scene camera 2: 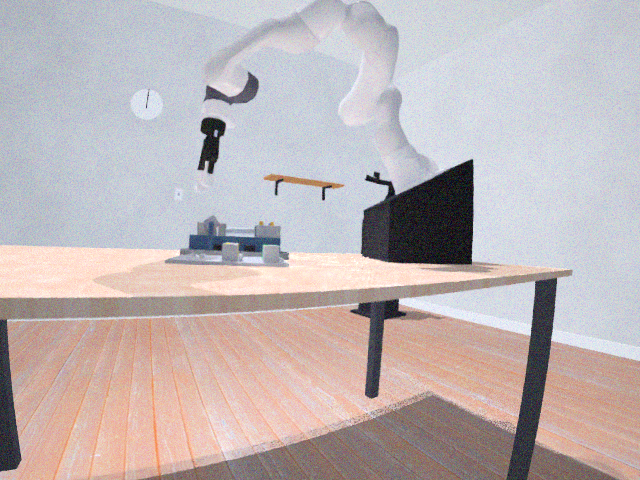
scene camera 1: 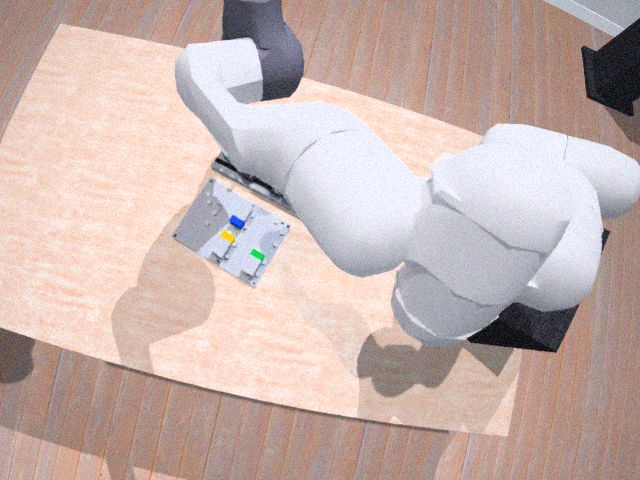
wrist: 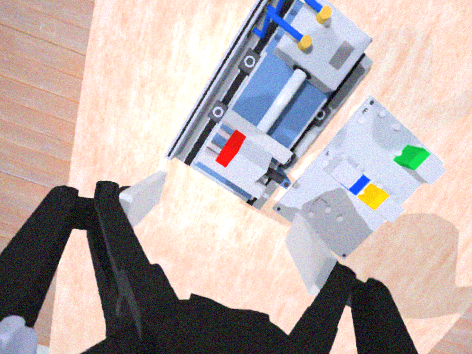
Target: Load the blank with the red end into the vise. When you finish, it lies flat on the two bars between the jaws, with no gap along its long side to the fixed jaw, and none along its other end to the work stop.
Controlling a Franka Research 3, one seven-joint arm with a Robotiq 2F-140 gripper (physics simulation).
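The blank with the red end (wrist: 231, 148) is in the vise (wrist: 265, 82) (scene camera 2: 235, 242) (scene camera 1: 258, 187), across the bars in the jaw area. Its red end points to the side rail, and its grey body runs toward the dark work stop (wrist: 276, 174). The grey body blends with the grey jaws, so I cannot tell whether gaps remain along the fixed jaw or at the stop. In scene camera 1 the arm hides the jaw area. My gripper (wrist: 228, 208) (scene camera 2: 205, 180) is wide open and empty, above the vise and apart from it.
A grey plate (wrist: 330, 225) (scene camera 1: 196, 217) (scene camera 2: 199, 259) beside the vise carries blocks with a blue end (wrist: 359, 185) (scene camera 1: 237, 222), a yellow end (wrist: 373, 196) (scene camera 1: 227, 236) and a green end (wrist: 412, 158) (scene camera 1: 257, 254). Blue hoses (wrist: 287, 29) with brass fittings rise at the vise's cylinder end.
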